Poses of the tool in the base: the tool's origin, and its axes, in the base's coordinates. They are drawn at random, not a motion.
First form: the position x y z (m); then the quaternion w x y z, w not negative.
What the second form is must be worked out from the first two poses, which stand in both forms.
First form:
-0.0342 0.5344 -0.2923 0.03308 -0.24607 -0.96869 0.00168
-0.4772 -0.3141 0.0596 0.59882 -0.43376 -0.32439 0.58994
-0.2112 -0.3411 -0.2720 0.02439 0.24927 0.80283 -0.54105
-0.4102 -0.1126 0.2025 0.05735 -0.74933 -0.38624 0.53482
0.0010 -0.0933 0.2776 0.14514 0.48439 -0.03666 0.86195
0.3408 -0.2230 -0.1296 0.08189 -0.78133 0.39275 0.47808
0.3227 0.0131 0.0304 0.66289 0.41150 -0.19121 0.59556
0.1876 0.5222 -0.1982 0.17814 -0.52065 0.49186 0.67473
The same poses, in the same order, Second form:
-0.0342 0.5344 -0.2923 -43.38 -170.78 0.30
-0.4772 -0.3141 0.0596 -57.64 -43.11 78.40
-0.2112 -0.3411 -0.2720 44.18 142.31 -95.91
-0.4102 -0.1126 0.2025 -130.17 -67.09 92.90
0.0010 -0.0933 0.2776 79.95 -6.05 142.27
0.3408 -0.2230 -0.1296 -133.75 67.23 81.84
0.3227 0.0131 0.0304 53.29 -24.76 77.12
0.1876 0.5222 -0.1982 -84.38 79.72 109.35

